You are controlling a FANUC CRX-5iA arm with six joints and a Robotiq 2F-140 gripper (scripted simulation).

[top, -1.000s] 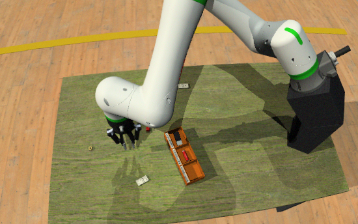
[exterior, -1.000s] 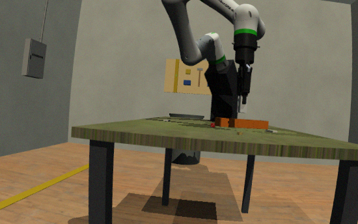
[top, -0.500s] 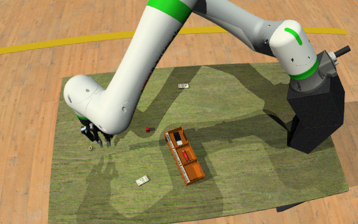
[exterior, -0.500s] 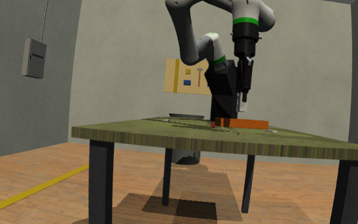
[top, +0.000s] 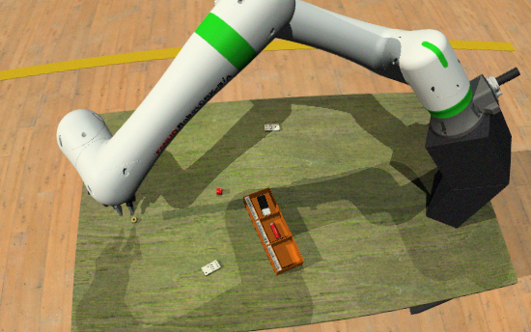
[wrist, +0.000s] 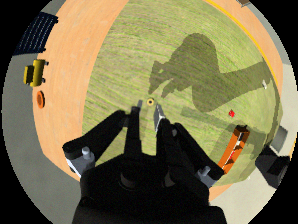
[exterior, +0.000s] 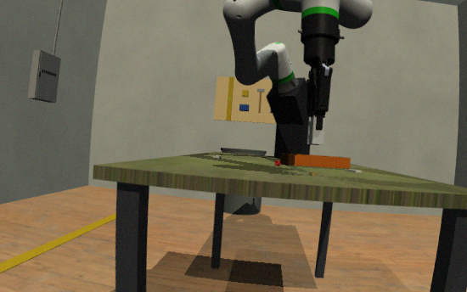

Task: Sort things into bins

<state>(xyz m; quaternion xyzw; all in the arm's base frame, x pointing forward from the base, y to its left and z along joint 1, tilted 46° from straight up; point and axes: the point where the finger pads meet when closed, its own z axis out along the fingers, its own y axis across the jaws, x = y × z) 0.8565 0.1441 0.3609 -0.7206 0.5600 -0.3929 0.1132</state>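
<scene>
My gripper is now 100 mm above the small brass ring. Also, from my hand: orange bin (420 mm behind, 90 mm to the left, 90 mm below); black-and-white block (410 mm behind, 90 mm below, 10 mm to the left); small red cube (280 mm behind, 100 mm below, 60 mm to the right).
</scene>
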